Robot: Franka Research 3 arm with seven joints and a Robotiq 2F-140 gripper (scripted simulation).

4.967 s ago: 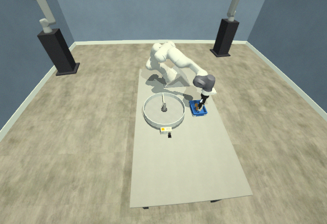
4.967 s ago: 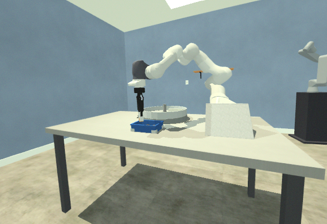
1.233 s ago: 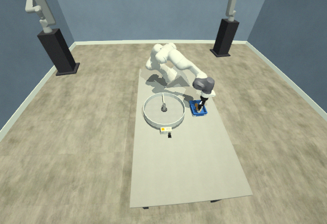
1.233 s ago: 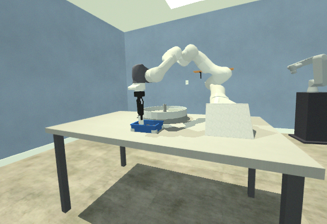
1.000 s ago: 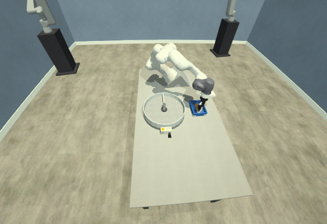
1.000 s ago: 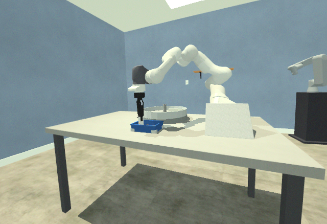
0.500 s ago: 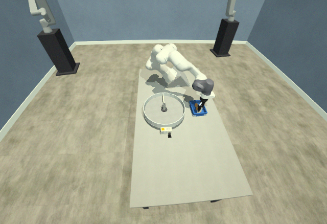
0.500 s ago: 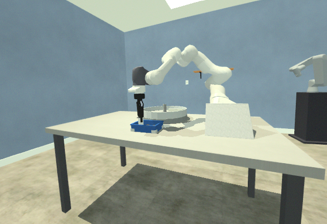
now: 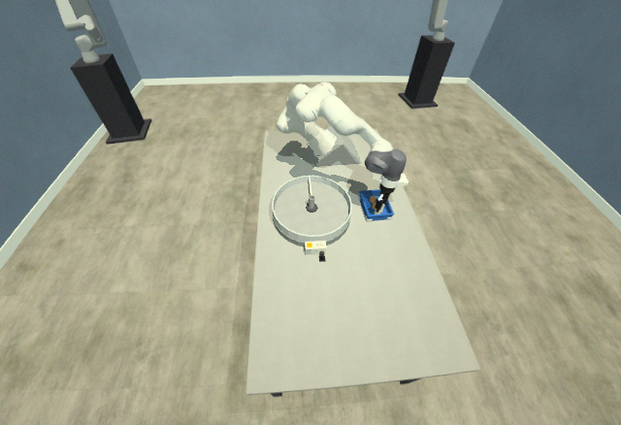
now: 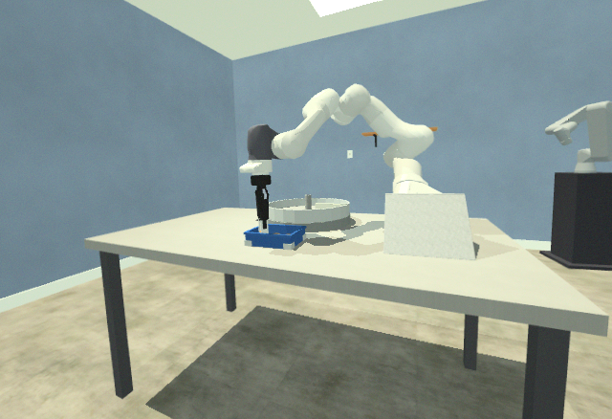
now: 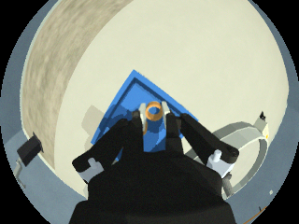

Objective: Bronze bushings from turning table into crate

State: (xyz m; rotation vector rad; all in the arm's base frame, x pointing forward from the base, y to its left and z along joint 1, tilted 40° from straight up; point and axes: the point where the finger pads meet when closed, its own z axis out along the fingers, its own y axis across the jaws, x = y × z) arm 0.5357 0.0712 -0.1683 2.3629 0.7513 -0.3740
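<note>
Right now my hand is 50 mm past the crate and 30 mm above it. Also, from my hand: turning table (80 mm behind, 360 mm to the right).
</note>
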